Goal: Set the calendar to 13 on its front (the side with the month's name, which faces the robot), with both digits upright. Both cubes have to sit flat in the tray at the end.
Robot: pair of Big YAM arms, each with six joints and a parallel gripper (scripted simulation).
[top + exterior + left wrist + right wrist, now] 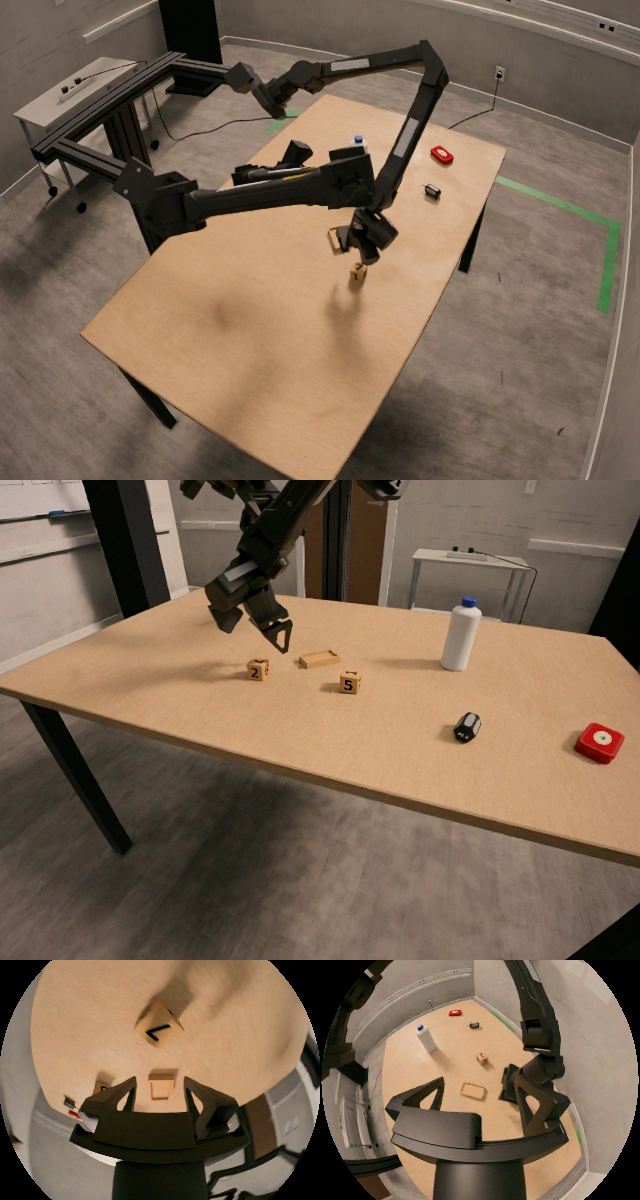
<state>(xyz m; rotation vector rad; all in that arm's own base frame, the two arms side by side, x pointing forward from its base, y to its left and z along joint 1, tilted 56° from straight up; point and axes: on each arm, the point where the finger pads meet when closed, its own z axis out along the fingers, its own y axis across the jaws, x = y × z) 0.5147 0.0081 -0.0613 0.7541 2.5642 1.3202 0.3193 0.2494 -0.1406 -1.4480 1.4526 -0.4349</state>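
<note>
The wooden cube lies 50 mm below my left hand, 40 mm to the right of it and 30 mm ahead of it. The rest, counted from my left hand: white bottle: 420 mm to the left, 130 mm behind, 10 mm above; wooden digit cube: 180 mm to the left, 50 mm below, 40 mm ahead; wooden tray: 80 mm to the left, 80 mm behind, 60 mm below.
</note>
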